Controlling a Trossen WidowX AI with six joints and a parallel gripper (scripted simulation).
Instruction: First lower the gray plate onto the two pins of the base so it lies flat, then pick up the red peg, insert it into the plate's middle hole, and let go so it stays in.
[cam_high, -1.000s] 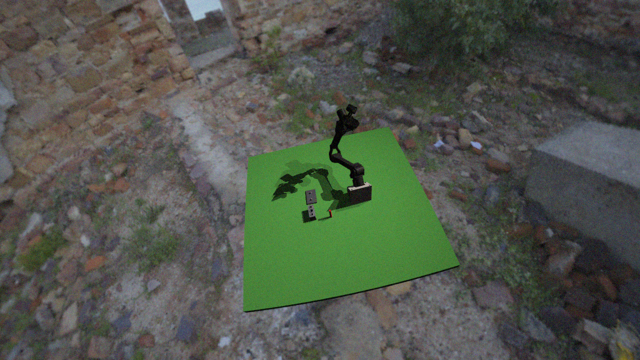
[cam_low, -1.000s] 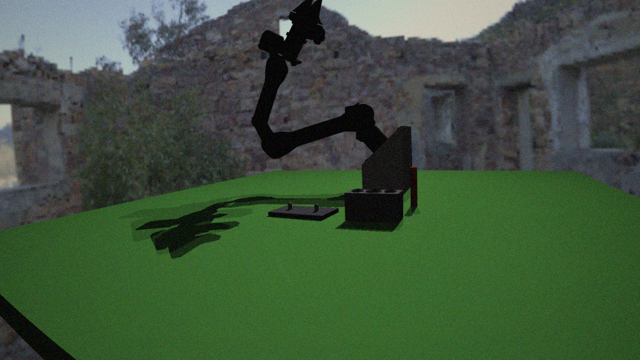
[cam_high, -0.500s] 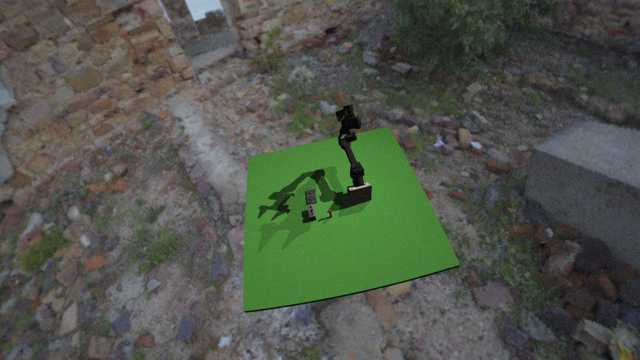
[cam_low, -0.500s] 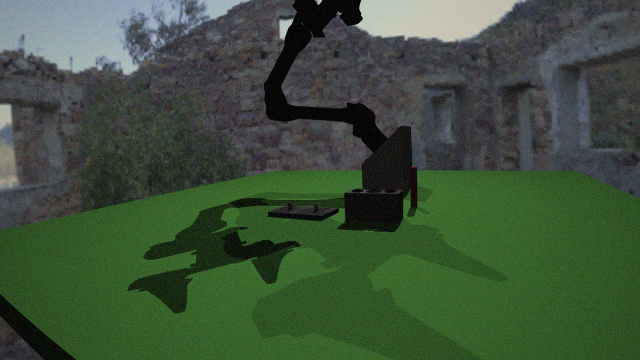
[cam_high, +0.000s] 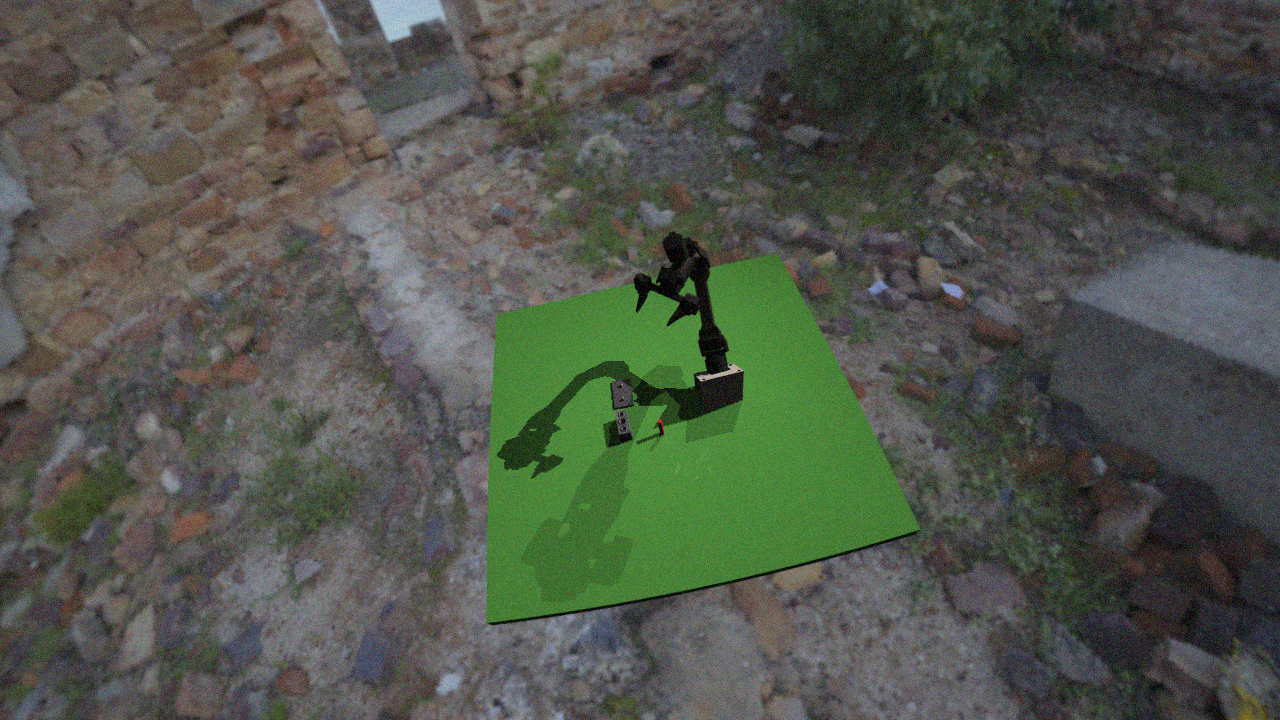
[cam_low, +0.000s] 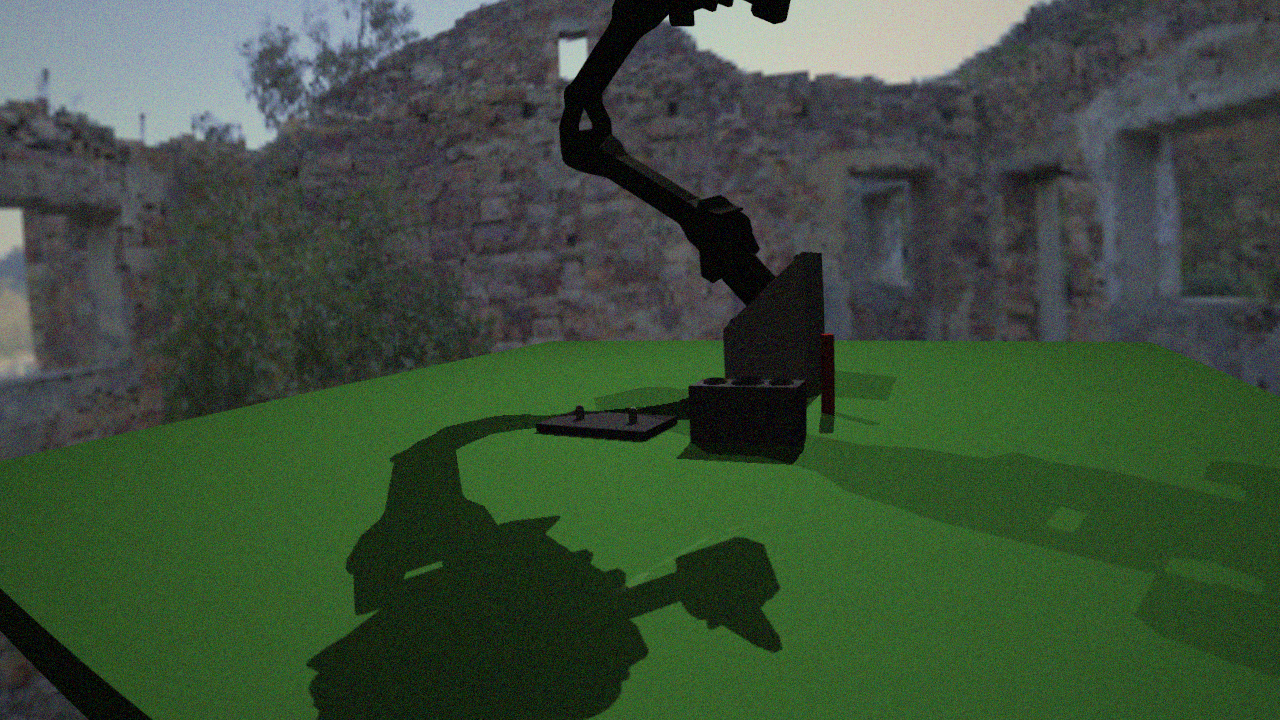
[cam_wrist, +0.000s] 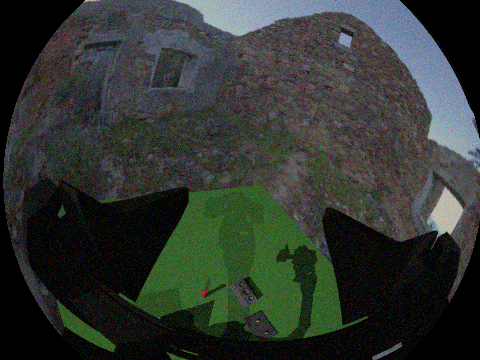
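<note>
My gripper tip is now 16 cm short of the gray plate, 2 cm to the left of it and 46 cm above it. The rest, counted from my gripper tip: dark base 13 cm ahead, 16 cm to the right, 49 cm below; red peg 4 cm ahead, 4 cm to the left, 46 cm below.
</note>
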